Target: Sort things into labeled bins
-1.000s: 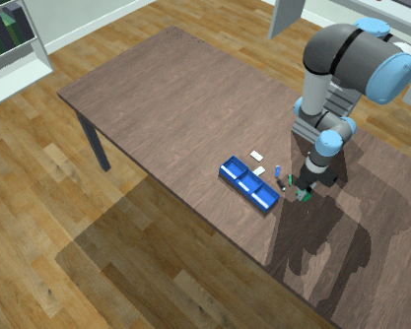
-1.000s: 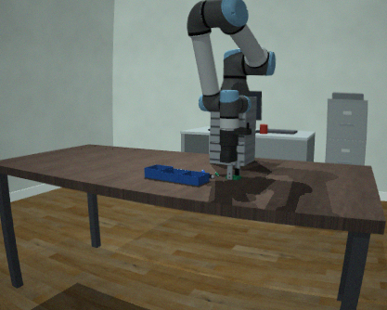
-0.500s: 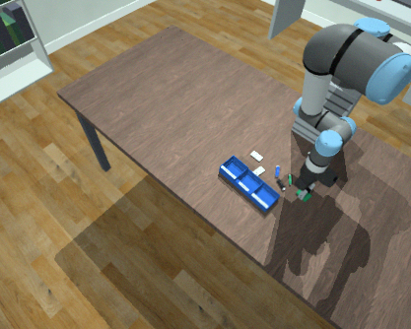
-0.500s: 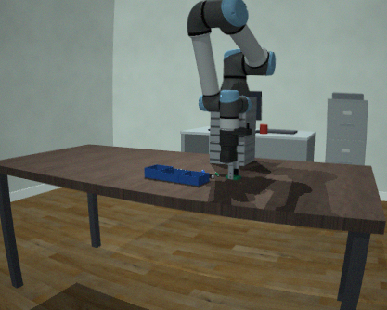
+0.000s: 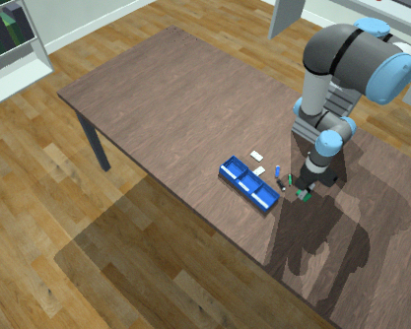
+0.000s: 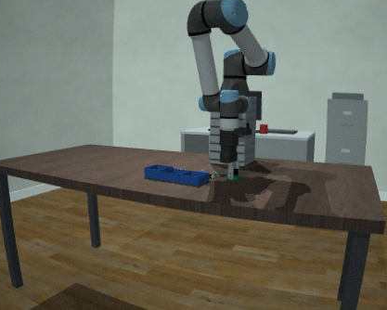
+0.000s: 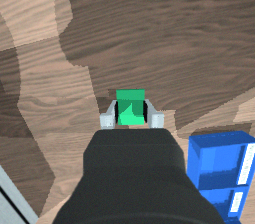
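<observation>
Right now the black cylinder is 3 cm ahead of my hand, 9 cm to the right of it and 1 cm below it. The rest, counted from my hand: blue cylinder 14 cm to the right, 1 cm below; then green cylinder 1 cm behind, 8 cm to the right, 1 cm below; then green block 1 cm below.
</observation>
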